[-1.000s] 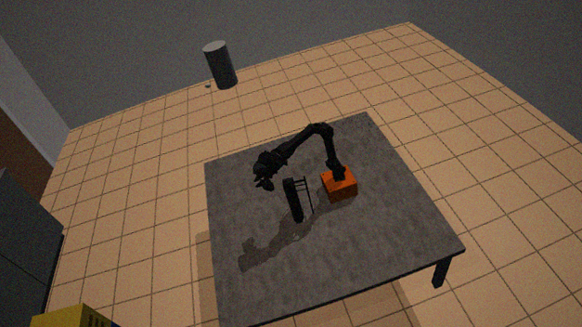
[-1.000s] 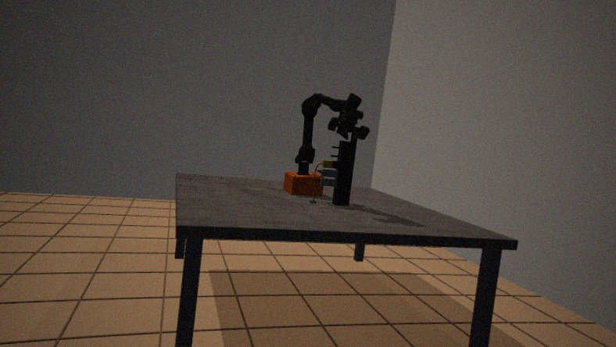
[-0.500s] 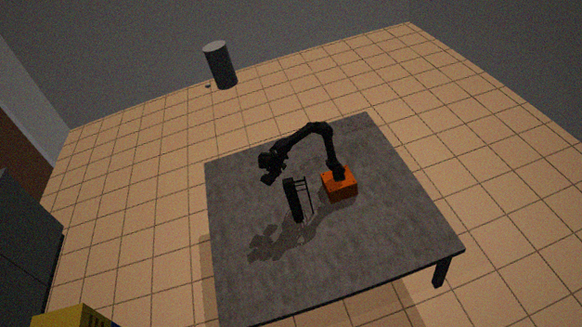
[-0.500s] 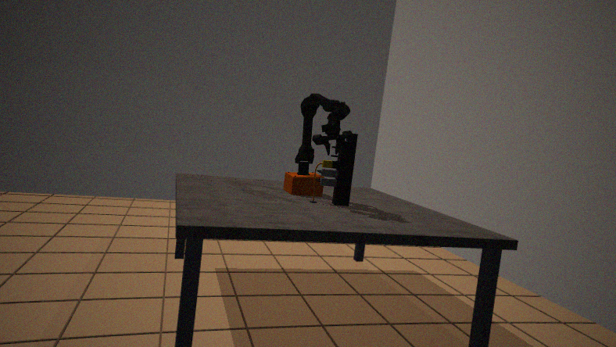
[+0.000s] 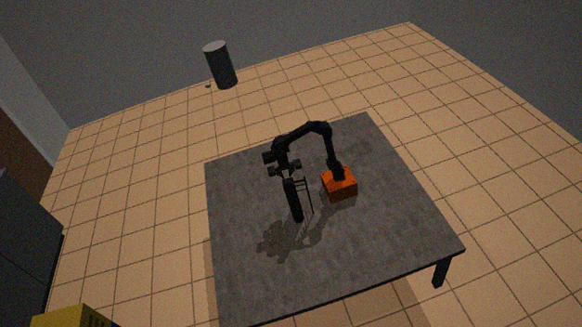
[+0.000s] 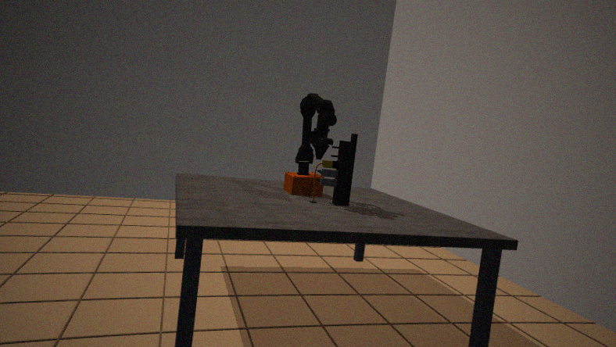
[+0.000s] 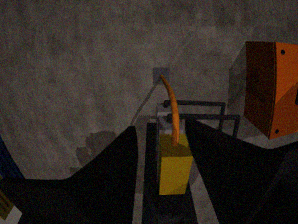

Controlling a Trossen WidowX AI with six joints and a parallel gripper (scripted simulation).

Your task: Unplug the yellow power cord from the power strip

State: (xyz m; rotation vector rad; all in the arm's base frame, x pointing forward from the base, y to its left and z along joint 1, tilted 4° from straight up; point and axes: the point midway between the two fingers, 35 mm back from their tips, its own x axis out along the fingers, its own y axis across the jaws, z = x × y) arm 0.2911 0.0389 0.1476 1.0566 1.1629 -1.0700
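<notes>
The yellow plug lies 70 mm to the left of my gripper tip, 20 mm behind it and 10 mm below it.
</notes>
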